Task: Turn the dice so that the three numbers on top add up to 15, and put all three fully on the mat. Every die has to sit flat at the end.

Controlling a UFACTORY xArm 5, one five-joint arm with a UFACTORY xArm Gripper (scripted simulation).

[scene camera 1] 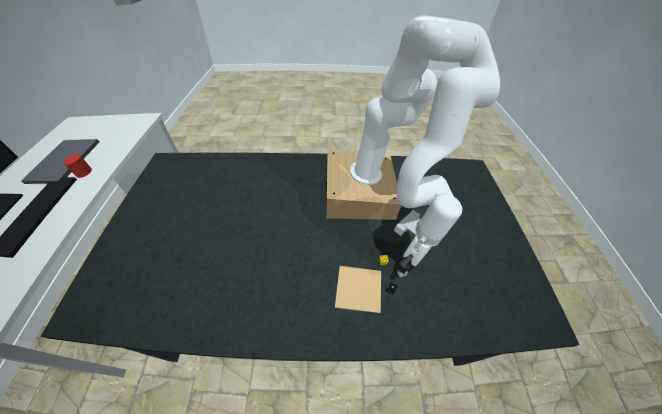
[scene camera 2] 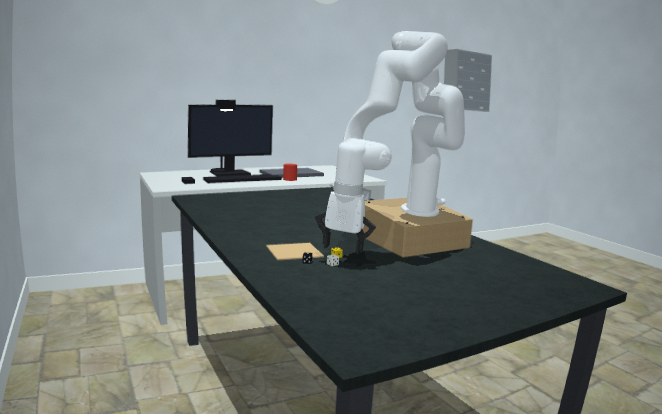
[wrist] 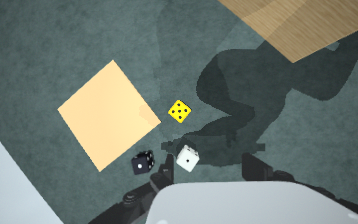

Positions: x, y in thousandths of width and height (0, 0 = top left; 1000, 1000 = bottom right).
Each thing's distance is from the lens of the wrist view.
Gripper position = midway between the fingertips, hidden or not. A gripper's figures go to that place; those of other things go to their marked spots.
my gripper (wrist: 580, 734): 0.16 m
tan mat (wrist: 300, 516): 0.23 m
